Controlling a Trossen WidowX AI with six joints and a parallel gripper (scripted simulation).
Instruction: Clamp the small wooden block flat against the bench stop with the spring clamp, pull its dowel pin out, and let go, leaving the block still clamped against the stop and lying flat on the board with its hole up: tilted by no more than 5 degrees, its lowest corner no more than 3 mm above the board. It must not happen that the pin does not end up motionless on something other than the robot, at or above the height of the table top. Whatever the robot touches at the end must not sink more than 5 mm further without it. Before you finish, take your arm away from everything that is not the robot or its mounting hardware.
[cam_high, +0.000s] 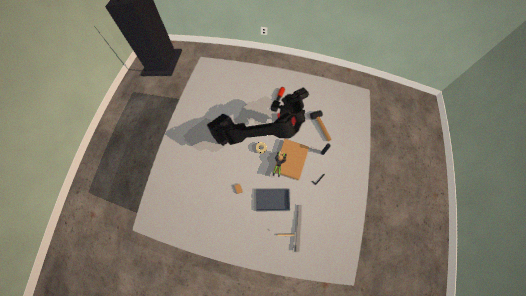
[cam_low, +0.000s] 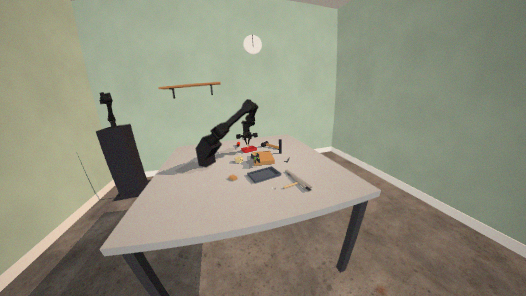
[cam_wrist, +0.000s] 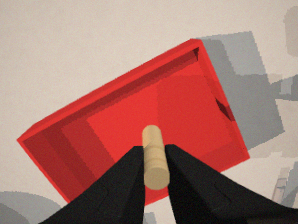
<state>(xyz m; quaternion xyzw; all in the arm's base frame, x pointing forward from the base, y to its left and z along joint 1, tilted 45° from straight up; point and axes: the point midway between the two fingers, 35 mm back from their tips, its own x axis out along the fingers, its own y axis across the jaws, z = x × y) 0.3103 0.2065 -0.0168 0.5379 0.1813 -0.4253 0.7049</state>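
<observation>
Now: hand 1 cm short of the red tray, 1 cm to the right of it and 9 cm above it. Round my hand: grey bolt (11 cm behind, 10 cm to the right, 9 cm below); then dowel pin (4 cm below); then bench stop (2 cm behind, 22 cm to the right, 5 cm below).
</observation>
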